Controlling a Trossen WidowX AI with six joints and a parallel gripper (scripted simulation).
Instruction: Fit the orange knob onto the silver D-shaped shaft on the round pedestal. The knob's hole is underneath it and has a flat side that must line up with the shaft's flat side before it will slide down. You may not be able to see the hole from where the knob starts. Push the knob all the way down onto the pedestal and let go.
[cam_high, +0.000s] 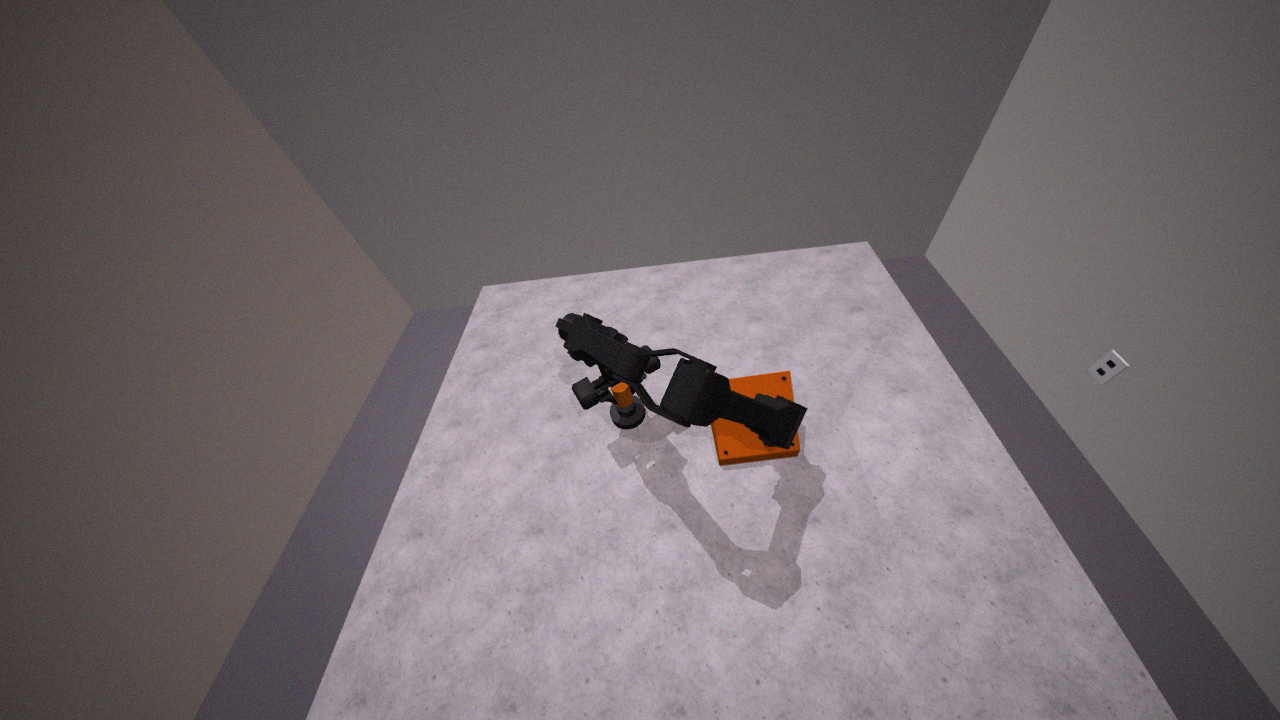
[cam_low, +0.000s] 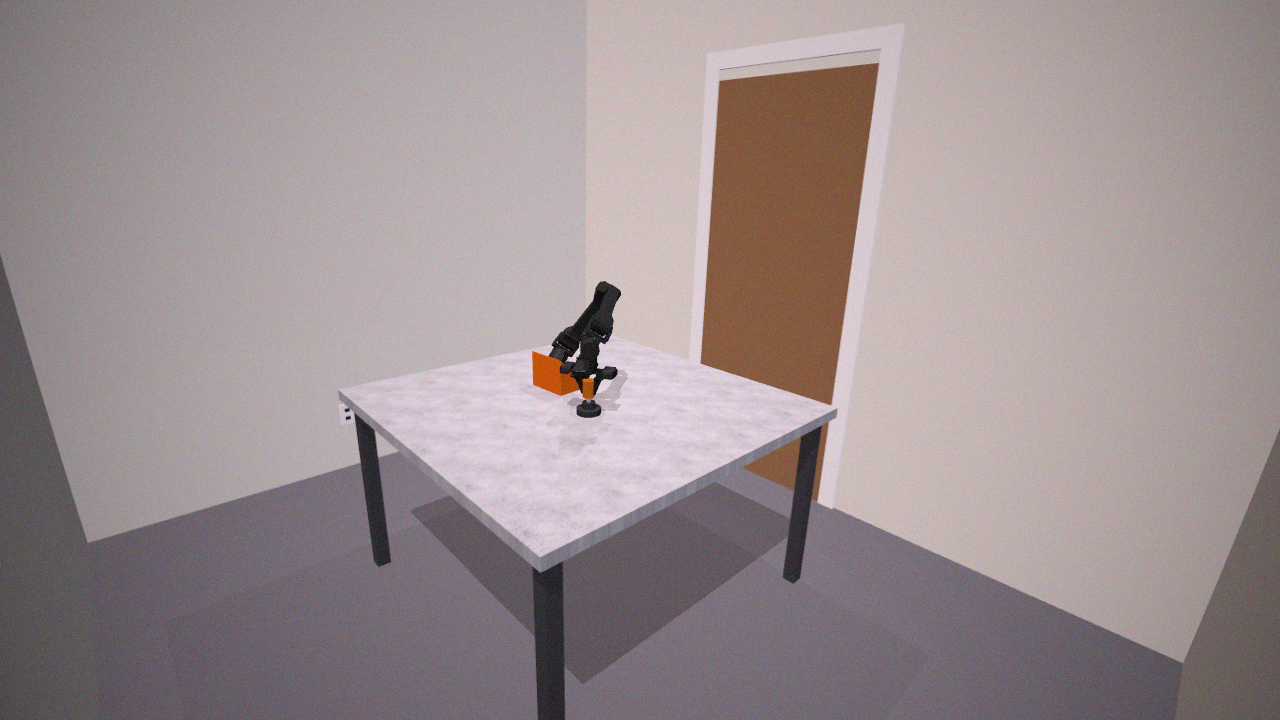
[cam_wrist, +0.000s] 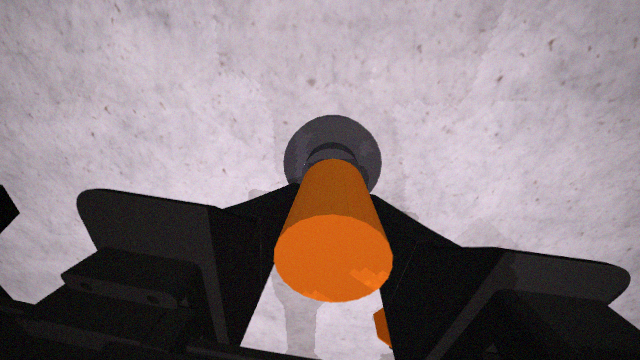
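The orange knob is 3 cm above my gripper tip. From my gripper tip the other things lie so: round pedestal (4 cm below).
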